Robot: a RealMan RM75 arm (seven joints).
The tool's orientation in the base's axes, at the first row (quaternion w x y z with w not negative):
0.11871 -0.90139 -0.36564 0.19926
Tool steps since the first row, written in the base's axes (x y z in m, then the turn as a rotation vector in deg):
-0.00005 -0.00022 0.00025 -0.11 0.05 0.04
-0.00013 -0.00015 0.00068 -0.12 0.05 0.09
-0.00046 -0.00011 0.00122 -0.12 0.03 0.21
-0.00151 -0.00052 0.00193 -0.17 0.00 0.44
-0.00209 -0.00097 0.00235 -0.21 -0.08 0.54
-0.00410 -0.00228 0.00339 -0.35 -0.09 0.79
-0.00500 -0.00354 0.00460 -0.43 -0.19 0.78
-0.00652 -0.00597 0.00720 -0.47 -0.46 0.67
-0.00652 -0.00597 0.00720 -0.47 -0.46 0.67
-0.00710 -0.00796 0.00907 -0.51 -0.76 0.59
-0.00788 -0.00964 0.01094 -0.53 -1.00 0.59
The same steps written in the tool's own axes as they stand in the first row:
-0.00026 0.00003 -0.00022 -0.05 -0.12 0.02
-0.00038 -0.00022 -0.00056 -0.07 -0.14 -0.02
-0.00071 -0.00064 -0.00089 -0.11 -0.17 -0.13
-0.00188 -0.00125 -0.00108 -0.23 -0.26 -0.32
-0.00269 -0.00144 -0.00123 -0.34 -0.27 -0.39
-0.00521 -0.00212 -0.00135 -0.51 -0.43 -0.56
-0.00702 -0.00222 -0.00212 -0.63 -0.41 -0.52
-0.01044 -0.00237 -0.00392 -0.81 -0.20 -0.42
-0.01044 -0.00237 -0.00392 -0.81 -0.20 -0.42
-0.01273 -0.00200 -0.00547 -1.03 0.01 -0.35
-0.01494 -0.00197 -0.00691 -1.21 0.17 -0.36

